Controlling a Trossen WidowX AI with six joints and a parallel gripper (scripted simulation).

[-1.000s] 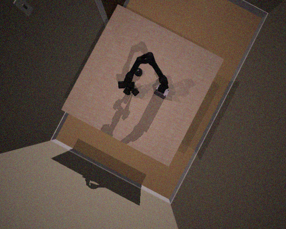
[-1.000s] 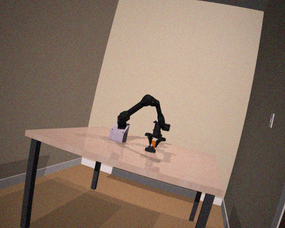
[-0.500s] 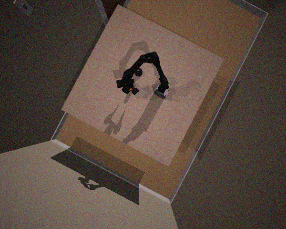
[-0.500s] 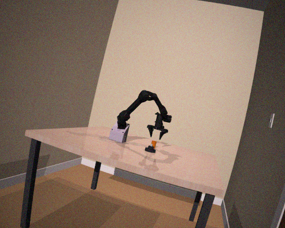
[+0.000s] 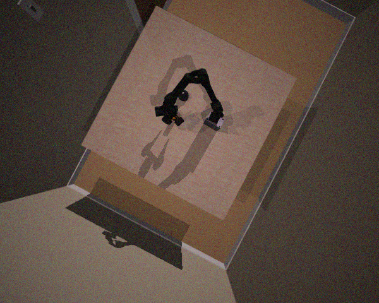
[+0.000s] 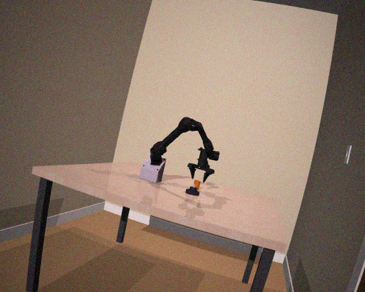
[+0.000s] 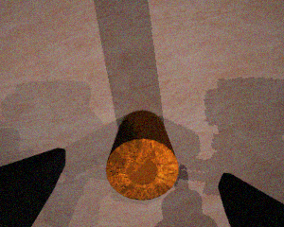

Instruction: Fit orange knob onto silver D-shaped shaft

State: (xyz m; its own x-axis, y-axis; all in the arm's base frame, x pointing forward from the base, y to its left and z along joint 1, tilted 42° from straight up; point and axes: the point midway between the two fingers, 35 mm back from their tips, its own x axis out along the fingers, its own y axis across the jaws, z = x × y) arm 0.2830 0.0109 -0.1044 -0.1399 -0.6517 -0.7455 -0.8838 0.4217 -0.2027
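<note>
Right now my gripper tip is 20 mm above the orange knob. Also, from my gripper tip: dark round pedestal: 200 mm to the right, 30 mm below.
</note>
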